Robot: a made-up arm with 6 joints. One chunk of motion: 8 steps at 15 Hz.
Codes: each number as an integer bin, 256 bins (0 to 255) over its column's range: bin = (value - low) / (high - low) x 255, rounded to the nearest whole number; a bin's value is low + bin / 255 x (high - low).
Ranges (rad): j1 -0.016..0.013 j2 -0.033..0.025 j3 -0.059..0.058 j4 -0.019..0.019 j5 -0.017..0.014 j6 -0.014..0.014
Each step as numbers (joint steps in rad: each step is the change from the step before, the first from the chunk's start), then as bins.
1 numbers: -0.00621 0.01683 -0.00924 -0.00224 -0.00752 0.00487
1 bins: 86 219 108 112 78 172
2 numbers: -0.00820 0.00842 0.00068 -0.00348 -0.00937 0.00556
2 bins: 69 182 130 104 63 178
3 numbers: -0.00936 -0.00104 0.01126 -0.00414 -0.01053 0.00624
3 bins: 58 141 153 100 53 184
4 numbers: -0.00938 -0.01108 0.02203 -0.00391 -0.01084 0.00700
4 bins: 58 96 177 101 51 191
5 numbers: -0.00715 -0.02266 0.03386 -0.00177 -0.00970 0.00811
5 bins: 78 45 202 116 60 201
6 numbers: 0.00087 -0.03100 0.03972 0.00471 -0.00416 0.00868
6 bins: 148 9 215 159 106 207
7 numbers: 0.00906 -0.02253 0.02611 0.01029 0.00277 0.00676
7 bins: 220 46 185 197 163 189
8 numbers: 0.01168 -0.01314 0.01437 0.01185 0.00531 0.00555
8 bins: 243 87 160 207 184 178
